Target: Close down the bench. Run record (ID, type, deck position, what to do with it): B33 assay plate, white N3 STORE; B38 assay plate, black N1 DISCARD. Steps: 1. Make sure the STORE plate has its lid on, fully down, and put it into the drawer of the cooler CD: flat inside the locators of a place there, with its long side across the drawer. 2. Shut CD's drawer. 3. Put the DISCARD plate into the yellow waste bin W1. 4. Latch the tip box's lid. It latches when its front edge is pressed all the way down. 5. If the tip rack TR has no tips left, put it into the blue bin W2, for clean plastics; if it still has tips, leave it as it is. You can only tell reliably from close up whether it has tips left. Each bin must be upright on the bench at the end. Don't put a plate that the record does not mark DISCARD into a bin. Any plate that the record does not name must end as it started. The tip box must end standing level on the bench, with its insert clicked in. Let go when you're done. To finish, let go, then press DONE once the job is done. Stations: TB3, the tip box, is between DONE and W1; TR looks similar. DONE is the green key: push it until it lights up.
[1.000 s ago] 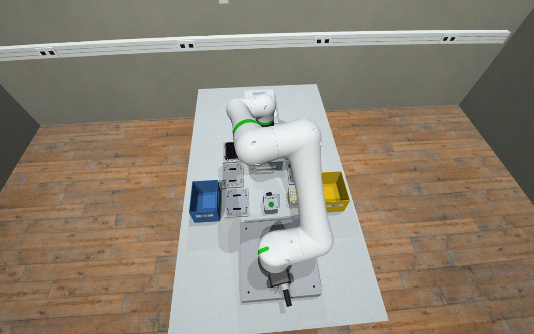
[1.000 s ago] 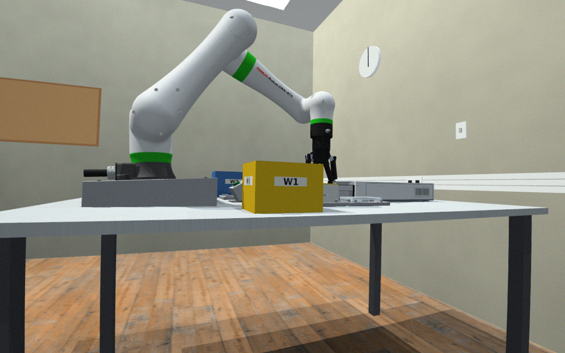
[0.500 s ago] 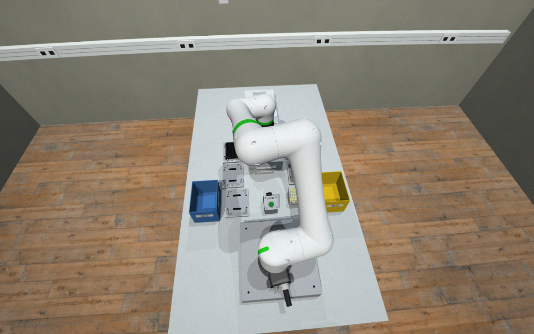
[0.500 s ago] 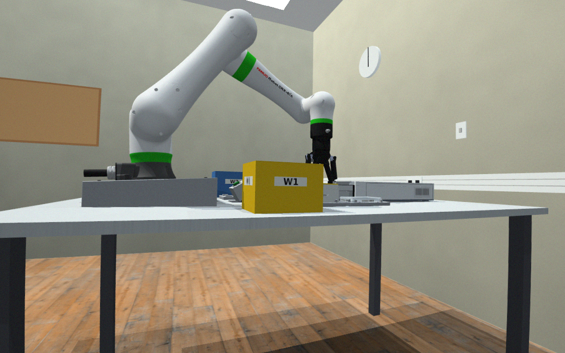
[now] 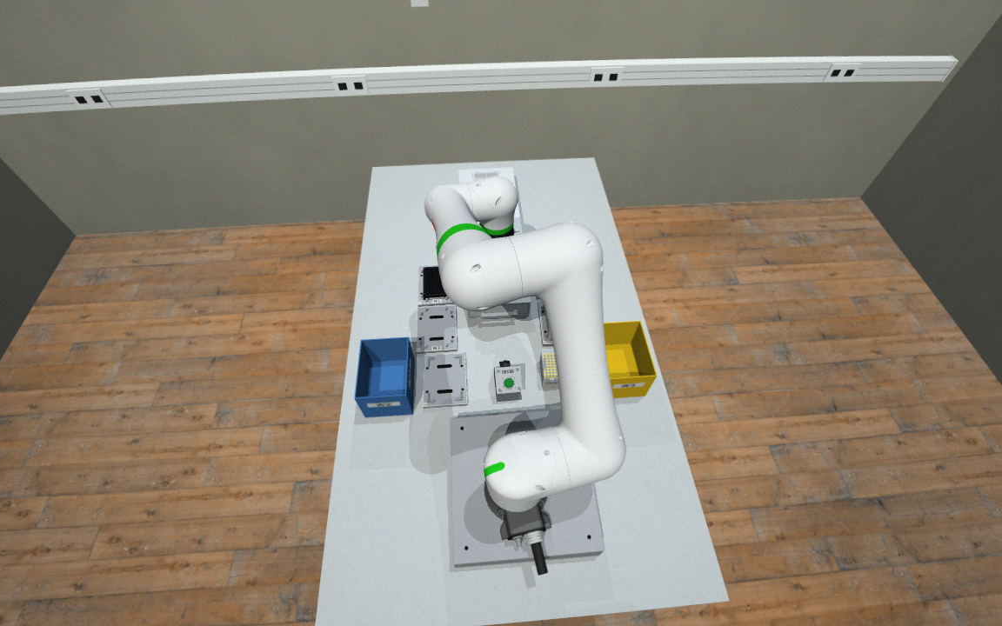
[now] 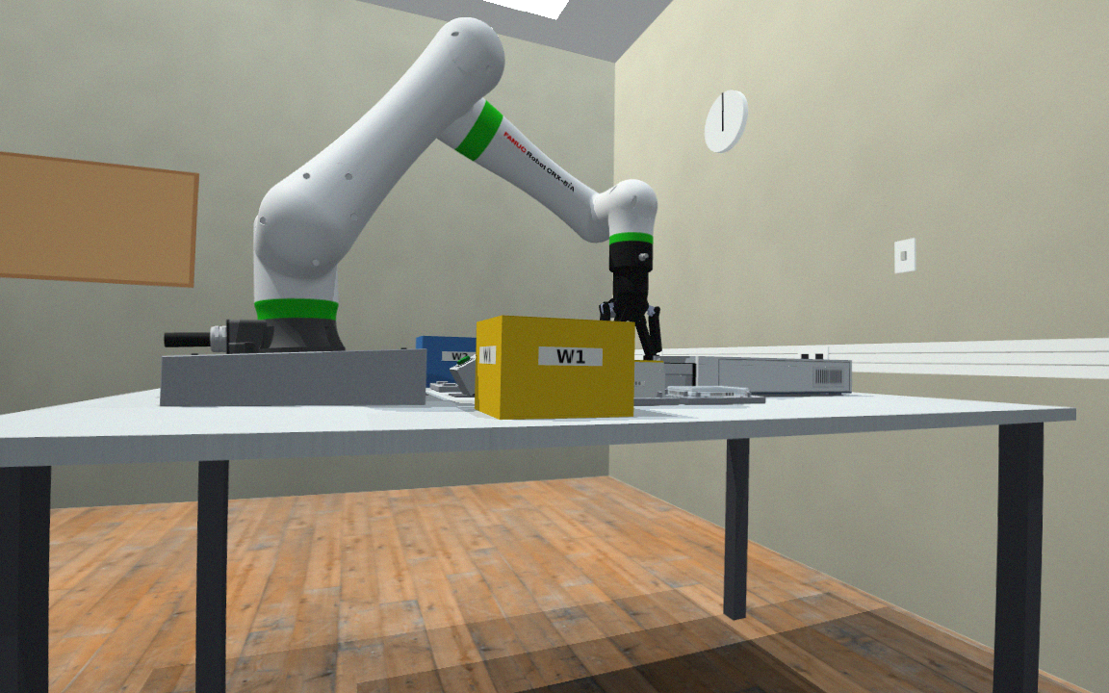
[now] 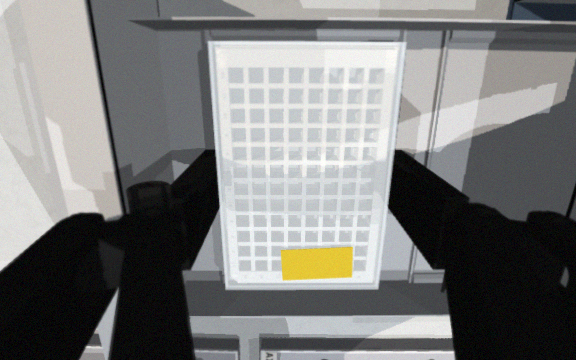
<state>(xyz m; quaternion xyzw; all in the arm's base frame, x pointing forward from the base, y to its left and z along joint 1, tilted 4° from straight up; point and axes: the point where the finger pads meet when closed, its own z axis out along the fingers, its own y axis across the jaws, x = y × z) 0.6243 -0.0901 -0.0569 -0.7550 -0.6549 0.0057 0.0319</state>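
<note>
The clear plate lid lies 20 mm below my hand. The rest, counted from my hand: white plate: 20 mm below; cooler CD: 180 mm ahead, 30 mm to the right; drawer: 40 mm ahead, 10 mm below.
</note>
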